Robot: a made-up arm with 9 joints. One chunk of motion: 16 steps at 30 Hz.
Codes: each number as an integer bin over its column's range. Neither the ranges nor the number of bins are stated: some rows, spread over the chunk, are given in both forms.
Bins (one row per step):
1: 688 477 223 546 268 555 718 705 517
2: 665 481 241 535 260 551 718 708 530
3: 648 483 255 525 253 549 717 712 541
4: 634 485 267 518 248 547 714 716 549
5: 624 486 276 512 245 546 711 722 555
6: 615 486 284 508 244 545 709 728 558
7: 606 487 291 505 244 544 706 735 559
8: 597 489 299 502 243 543 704 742 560
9: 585 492 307 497 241 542 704 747 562
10: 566 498 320 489 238 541 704 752 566
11: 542 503 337 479 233 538 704 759 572
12: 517 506 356 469 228 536 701 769 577
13: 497 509 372 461 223 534 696 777 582
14: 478 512 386 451 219 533 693 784 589
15: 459 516 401 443 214 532 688 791 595
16: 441 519 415 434 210 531 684 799 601
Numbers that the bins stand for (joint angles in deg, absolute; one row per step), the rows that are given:
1: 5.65 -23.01 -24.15 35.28 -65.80 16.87 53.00 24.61 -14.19
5: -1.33 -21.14 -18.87 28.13 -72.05 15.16 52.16 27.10 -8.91
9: -5.58 -19.89 -15.77 24.97 -73.14 14.40 51.33 30.75 -7.94
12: -12.99 -16.99 -10.88 19.07 -76.68 13.26 50.97 33.97 -5.86
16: -21.27 -14.29 -4.99 11.71 -81.57 12.30 48.94 38.36 -2.53
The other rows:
2: 3.14 -22.18 -22.36 32.97 -67.98 16.11 53.00 25.05 -12.38
3: 1.29 -21.76 -20.96 30.86 -69.88 15.73 52.88 25.63 -10.85
4: -0.24 -21.35 -19.76 29.39 -71.24 15.35 52.52 26.22 -9.74
6: -2.31 -21.14 -18.07 27.28 -72.33 14.97 51.92 27.97 -8.49
7: -3.29 -20.93 -17.37 26.65 -72.33 14.78 51.57 29.00 -8.36
8: -4.27 -20.52 -16.57 26.02 -72.60 14.59 51.33 30.02 -8.22
10: -7.65 -18.65 -14.47 23.28 -73.96 14.21 51.33 31.48 -7.38
11: -10.26 -17.61 -12.78 21.18 -75.32 13.64 51.33 32.51 -6.55
13: -15.17 -16.36 -9.28 17.39 -78.03 12.87 50.37 35.14 -5.16
14: -17.24 -15.74 -7.89 15.29 -79.12 12.68 50.01 36.16 -4.19
15: -19.31 -14.91 -6.39 13.60 -80.48 12.49 49.42 37.19 -3.36

